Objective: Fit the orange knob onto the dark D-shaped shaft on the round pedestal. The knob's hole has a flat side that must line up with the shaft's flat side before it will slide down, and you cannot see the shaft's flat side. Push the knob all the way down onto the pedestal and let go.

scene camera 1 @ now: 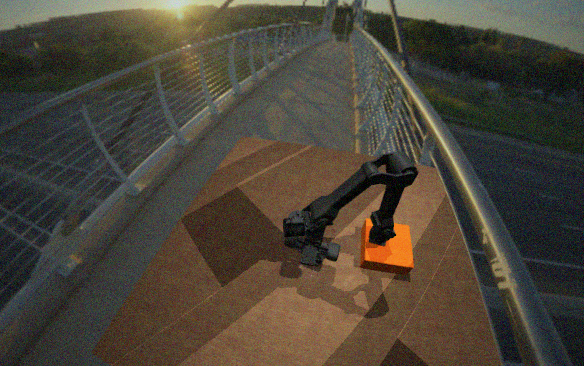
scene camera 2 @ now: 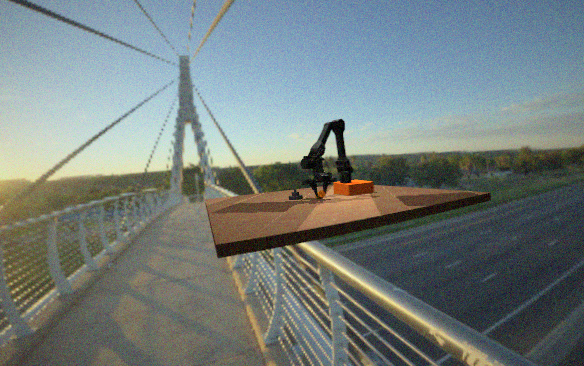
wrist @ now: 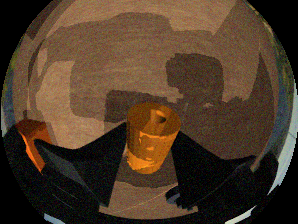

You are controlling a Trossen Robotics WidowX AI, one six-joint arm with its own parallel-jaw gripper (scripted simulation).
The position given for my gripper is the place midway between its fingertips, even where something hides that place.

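Note:
I can see my gripper, at [scene camera 1: 309, 258] and again at [wrist: 150, 129]. An orange knob [wrist: 151, 128] is here too, though scene camera 1 does not show the knob, which is hidden by my gripper.

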